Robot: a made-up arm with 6 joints.
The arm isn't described. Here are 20 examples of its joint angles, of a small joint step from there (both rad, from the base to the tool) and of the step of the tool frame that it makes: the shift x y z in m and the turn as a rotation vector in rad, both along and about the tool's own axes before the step.
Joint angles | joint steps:
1: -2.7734 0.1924 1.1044 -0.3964 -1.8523 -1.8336 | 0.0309 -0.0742 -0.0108 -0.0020 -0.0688 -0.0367
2: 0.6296 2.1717 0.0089 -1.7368 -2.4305 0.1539 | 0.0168 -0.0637 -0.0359 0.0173 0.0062 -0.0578
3: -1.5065 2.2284 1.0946 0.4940 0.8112 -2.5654 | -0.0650 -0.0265 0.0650 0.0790 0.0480 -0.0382
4: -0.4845 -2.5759 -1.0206 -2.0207 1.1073 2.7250 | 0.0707 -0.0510 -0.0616 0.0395 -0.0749 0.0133
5: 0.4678 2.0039 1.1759 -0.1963 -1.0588 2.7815 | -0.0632 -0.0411 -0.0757 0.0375 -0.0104 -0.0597
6: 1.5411 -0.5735 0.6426 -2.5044 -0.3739 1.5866 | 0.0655 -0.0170 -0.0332 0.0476 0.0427 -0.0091
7: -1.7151 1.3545 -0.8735 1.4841 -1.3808 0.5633 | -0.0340 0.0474 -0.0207 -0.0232 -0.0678 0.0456
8: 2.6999 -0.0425 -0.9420 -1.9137 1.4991 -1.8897 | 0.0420 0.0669 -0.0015 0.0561 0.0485 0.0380
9: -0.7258 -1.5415 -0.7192 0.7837 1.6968 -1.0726 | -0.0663 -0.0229 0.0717 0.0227 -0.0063 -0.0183
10: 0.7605 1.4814 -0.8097 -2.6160 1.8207 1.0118 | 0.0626 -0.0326 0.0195 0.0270 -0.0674 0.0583
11: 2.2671 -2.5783 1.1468 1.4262 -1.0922 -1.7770 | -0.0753 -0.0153 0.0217 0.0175 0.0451 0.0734
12: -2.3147 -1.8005 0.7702 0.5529 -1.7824 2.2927 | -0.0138 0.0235 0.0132 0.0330 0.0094 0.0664
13: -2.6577 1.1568 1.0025 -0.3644 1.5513 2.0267 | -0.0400 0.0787 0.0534 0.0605 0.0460 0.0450
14: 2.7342 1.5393 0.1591 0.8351 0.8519 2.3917 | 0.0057 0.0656 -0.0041 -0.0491 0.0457 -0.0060
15: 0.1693 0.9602 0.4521 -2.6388 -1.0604 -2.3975 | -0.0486 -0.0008 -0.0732 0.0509 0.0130 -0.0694
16: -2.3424 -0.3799 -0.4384 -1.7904 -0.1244 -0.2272 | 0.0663 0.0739 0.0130 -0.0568 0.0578 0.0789
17: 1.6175 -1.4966 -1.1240 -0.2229 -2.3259 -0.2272 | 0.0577 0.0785 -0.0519 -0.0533 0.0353 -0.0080
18: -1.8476 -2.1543 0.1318 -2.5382 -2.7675 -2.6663 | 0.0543 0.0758 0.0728 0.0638 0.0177 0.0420
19: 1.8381 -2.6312 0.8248 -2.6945 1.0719 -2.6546 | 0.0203 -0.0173 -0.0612 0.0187 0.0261 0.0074
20: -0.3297 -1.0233 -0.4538 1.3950 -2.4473 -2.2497 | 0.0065 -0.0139 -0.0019 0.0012 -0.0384 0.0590
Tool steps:
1: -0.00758 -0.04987 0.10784 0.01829 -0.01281 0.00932
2: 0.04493 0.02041 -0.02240 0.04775 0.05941 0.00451
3: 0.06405 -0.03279 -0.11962 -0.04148 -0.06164 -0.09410
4: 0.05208 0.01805 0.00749 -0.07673 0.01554 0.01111
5: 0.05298 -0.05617 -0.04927 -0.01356 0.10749 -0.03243
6: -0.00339 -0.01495 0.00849 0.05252 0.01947 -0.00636
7: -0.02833 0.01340 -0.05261 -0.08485 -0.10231 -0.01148
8: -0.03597 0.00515 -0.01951 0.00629 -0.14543 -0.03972
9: -0.02834 0.07796 -0.06418 -0.04067 -0.08996 -0.05588
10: -0.01966 -0.01218 0.00773 -0.09080 0.01679 -0.06147
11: -0.02376 -0.09891 -0.01345 -0.08595 -0.04619 -0.06584
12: -0.02733 0.01255 0.01659 -0.01899 -0.08174 -0.01317
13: 0.08675 -0.06503 0.00905 0.01107 -0.06686 0.08785
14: -0.08634 -0.00986 -0.06012 0.01461 0.06622 -0.02731
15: 0.03231 -0.08701 0.05720 -0.02556 0.02503 -0.10866
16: 0.01015 0.06522 0.04520 0.04107 -0.00867 0.06050
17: -0.04741 0.03850 -0.07274 0.03127 -0.09779 -0.07005
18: -0.05330 -0.04718 0.07294 -0.03804 -0.03737 -0.03043
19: 0.03876 0.03234 -0.00145 0.01862 -0.05129 -0.05801
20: -0.00907 0.00753 -0.00797 0.00833 -0.04359 0.04479
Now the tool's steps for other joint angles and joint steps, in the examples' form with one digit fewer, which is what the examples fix.
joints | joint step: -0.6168 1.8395 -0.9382 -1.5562 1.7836 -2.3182 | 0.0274 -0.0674 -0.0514 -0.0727 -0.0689 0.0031
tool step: 0.0201 -0.0202 -0.0288 -0.0476 0.0351 0.0510
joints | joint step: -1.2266 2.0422 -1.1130 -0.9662 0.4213 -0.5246 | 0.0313 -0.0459 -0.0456 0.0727 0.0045 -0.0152
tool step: -0.0366 -0.0067 0.0105 -0.0445 -0.0446 0.0218
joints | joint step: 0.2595 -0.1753 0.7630 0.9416 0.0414 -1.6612 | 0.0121 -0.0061 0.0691 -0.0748 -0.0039 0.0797
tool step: -0.0295 -0.0319 -0.0560 -0.0696 0.0260 0.0134
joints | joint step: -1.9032 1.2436 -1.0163 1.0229 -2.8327 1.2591 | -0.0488 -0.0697 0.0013 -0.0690 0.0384 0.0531
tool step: 0.0206 0.0376 0.0004 -0.0170 -0.0823 0.1703
